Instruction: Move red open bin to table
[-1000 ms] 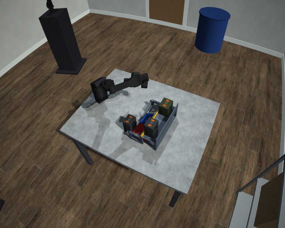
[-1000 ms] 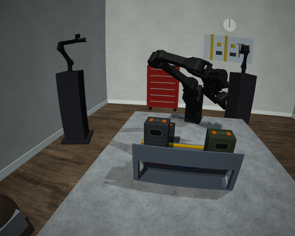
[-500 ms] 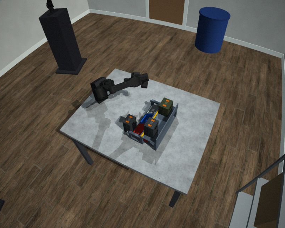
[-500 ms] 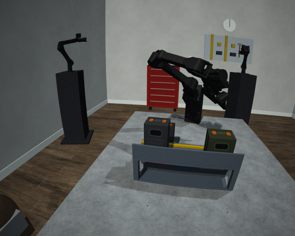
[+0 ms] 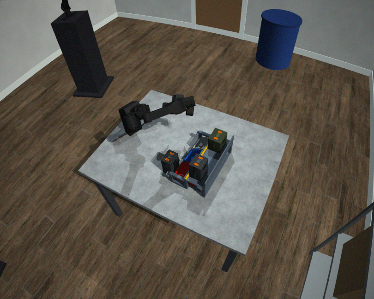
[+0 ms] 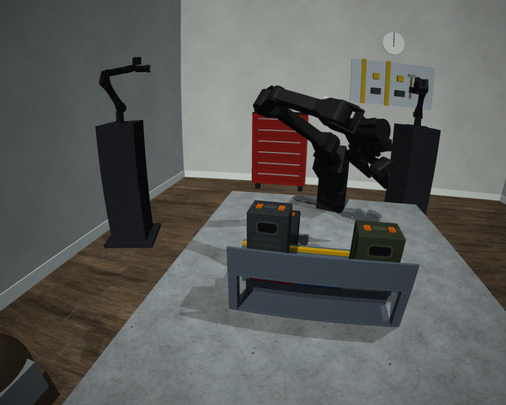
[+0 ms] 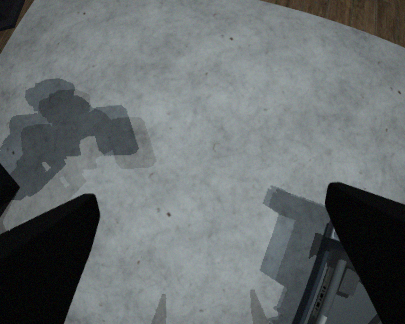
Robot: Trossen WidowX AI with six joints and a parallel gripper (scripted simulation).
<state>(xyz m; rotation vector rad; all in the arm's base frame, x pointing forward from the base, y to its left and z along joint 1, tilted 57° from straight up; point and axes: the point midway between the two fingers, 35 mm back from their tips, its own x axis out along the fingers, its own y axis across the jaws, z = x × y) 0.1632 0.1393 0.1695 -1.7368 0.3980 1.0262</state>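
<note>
Now: the yellow rail 170 mm ahead of my hand, 210 mm to the right of it and 140 mm below it. From my hand the other things lie so: red open bin 100 mm ahead, 300 mm to the right, 200 mm below; then grey bin 180 mm ahead, 90 mm to the right, 200 mm below; then blue bin 140 mm ahead, 200 mm to the right, 200 mm below.
</note>
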